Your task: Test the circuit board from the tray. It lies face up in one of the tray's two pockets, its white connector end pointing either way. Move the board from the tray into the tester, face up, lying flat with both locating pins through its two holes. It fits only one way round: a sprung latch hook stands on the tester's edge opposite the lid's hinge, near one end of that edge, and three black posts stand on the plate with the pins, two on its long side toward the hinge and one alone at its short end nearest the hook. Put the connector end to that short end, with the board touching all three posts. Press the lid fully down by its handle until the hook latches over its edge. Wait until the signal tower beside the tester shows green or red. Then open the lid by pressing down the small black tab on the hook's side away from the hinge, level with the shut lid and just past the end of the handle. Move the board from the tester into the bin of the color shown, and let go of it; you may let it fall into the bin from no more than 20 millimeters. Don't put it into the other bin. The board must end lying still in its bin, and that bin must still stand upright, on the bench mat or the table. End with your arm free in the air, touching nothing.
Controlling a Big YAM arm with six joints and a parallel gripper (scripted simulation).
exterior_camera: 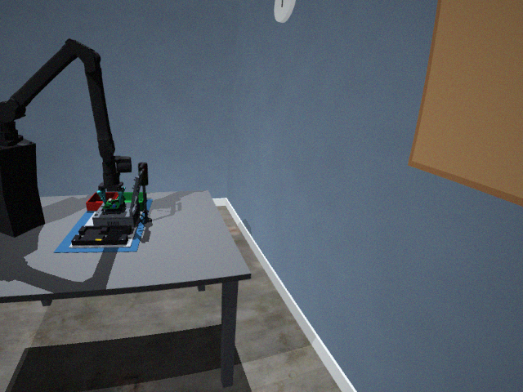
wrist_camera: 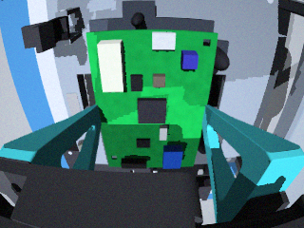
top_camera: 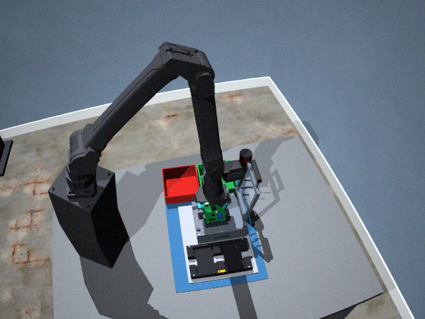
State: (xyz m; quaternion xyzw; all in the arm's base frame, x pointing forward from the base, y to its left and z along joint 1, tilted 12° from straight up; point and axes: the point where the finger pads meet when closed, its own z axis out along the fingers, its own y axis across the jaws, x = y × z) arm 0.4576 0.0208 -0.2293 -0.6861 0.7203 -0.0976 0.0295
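Now: hand right at the green circuit board. Also, from my hand: black latch hook 60 mm to the left, 60 mm behind, 10 mm below; then clear lid 120 mm ahead, 90 mm above, 10 mm to the right; then green bin 200 mm to the left, 80 mm below, 60 mm ahead.
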